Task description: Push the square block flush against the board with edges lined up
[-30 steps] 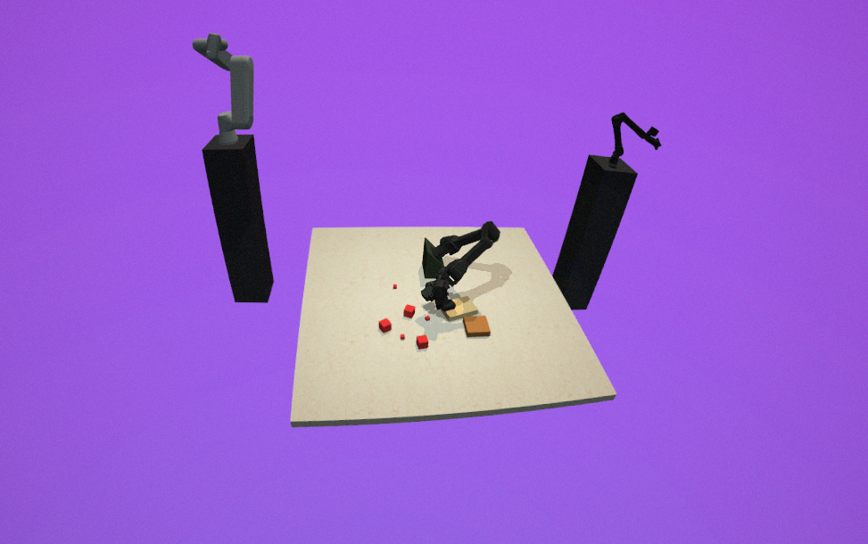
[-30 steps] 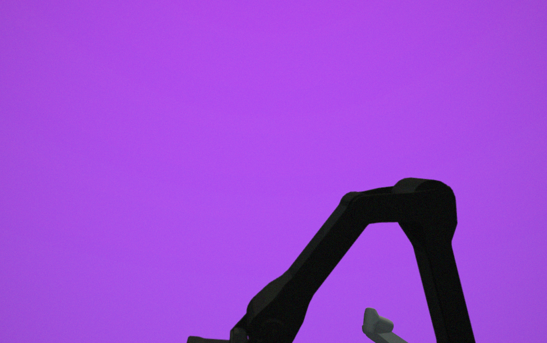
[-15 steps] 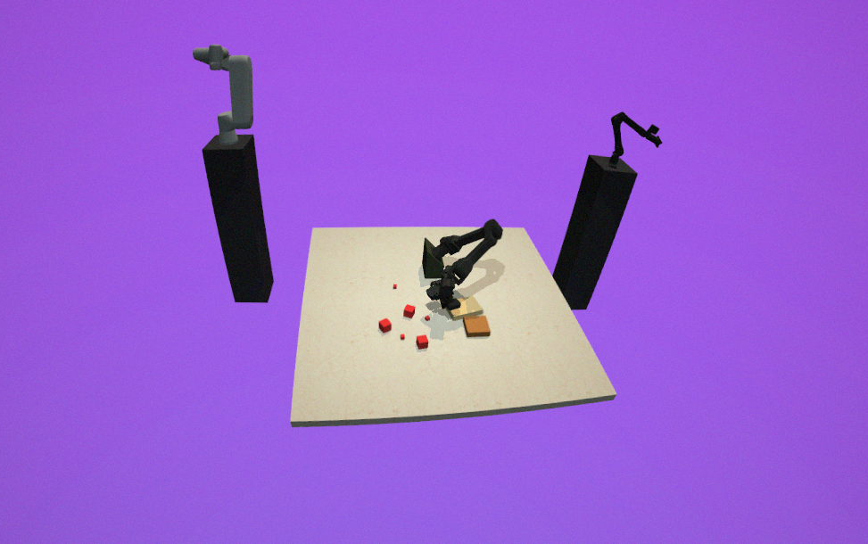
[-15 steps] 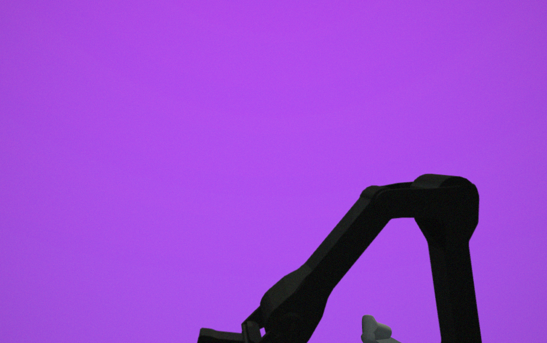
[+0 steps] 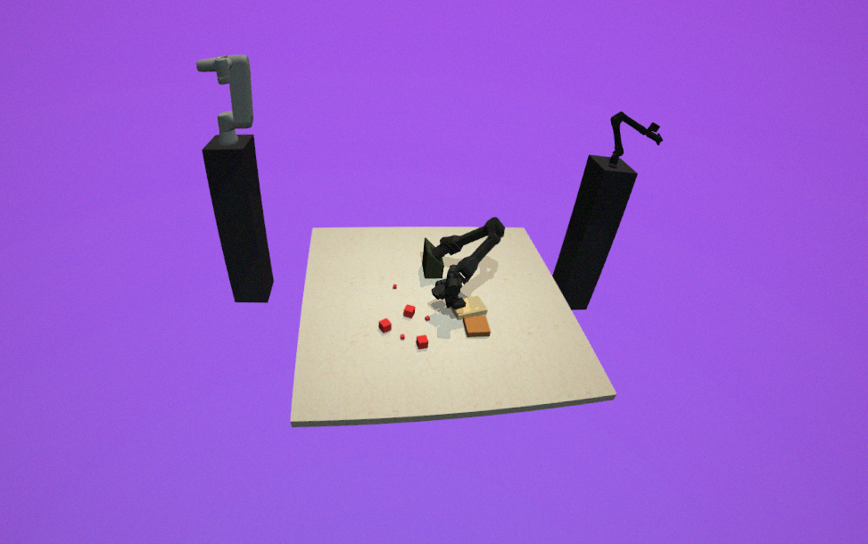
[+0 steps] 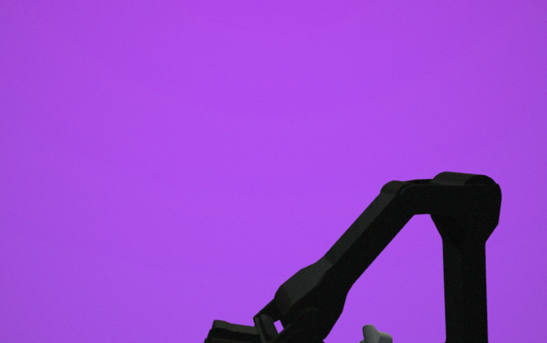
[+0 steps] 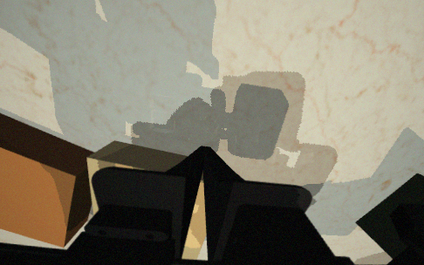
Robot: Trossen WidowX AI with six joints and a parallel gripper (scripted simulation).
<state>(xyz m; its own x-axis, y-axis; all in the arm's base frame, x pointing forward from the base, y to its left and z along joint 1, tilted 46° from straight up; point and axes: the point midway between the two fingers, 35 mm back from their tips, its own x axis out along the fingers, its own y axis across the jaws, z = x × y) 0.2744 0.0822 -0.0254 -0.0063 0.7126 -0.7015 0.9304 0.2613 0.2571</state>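
The pale tan board lies 1 cm ahead of my gripper tip, 9 cm to the left of it and 1 cm above it. From my gripper tip the other things lie so: orange piece (13 cm ahead, 11 cm to the left, 1 cm above).
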